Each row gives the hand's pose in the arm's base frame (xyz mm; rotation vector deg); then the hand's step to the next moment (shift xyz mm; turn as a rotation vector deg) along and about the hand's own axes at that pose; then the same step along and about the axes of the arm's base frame.
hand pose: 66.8 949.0 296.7 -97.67 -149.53 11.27
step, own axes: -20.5 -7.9 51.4 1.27 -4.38 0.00
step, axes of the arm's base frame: -3.2 -26.7 -49.0 -4.50 -0.58 0.44
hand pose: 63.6 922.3 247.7 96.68 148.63 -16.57
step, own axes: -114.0 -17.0 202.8 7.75 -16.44 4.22
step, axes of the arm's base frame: 16.5 -144.8 -182.1 -18.43 -0.20 -2.89
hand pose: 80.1 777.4 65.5 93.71 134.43 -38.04
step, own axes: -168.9 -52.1 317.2 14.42 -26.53 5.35
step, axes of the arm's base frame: -14.0 -305.3 -196.1 -30.32 1.96 -4.17
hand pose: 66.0 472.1 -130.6 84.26 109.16 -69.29
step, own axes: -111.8 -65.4 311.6 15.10 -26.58 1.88
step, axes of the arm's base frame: -73.1 -325.5 -51.0 -30.04 5.24 -2.88
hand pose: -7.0 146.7 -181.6 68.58 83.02 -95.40
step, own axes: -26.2 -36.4 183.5 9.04 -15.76 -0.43
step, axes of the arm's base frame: -64.3 -173.8 36.5 -17.49 4.62 -1.77
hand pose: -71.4 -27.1 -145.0 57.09 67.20 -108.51
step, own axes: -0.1 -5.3 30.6 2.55 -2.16 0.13
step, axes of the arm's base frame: -12.1 -26.3 11.3 -3.06 0.26 -1.33
